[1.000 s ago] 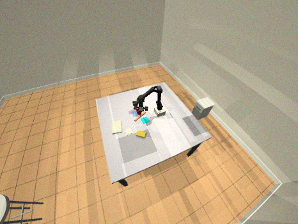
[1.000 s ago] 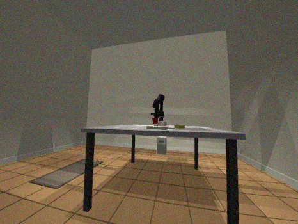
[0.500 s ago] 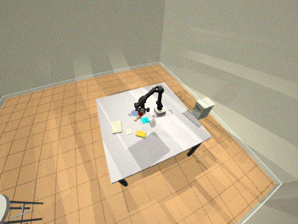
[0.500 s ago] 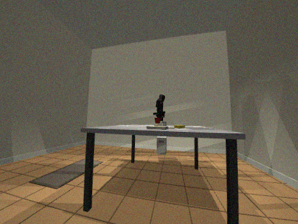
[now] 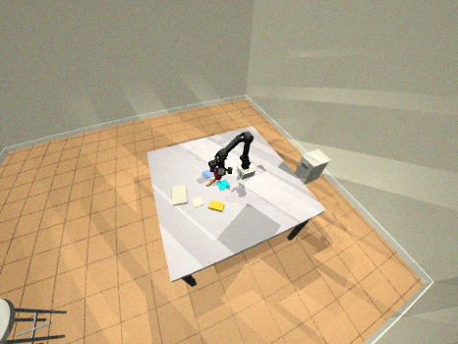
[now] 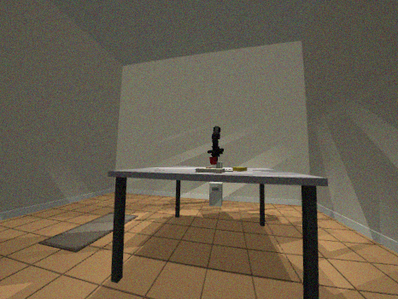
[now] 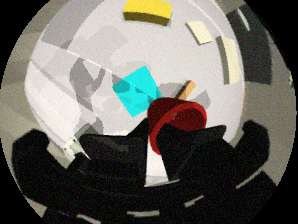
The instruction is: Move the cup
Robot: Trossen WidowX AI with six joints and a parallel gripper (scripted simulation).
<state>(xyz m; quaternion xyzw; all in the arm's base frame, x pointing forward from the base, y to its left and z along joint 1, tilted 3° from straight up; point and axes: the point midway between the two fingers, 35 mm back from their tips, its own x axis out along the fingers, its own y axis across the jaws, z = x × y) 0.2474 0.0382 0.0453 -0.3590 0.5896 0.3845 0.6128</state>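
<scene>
The cyan pad lies 40 mm to the left of my gripper tip and 90 mm below it. The rest, counted from my gripper tip: red cup (30 mm ahead, 20 mm to the right); light blue pad (90 mm ahead, 130 mm to the right, 90 mm below); wooden stick (40 mm ahead, 50 mm to the right, 80 mm below).
</scene>
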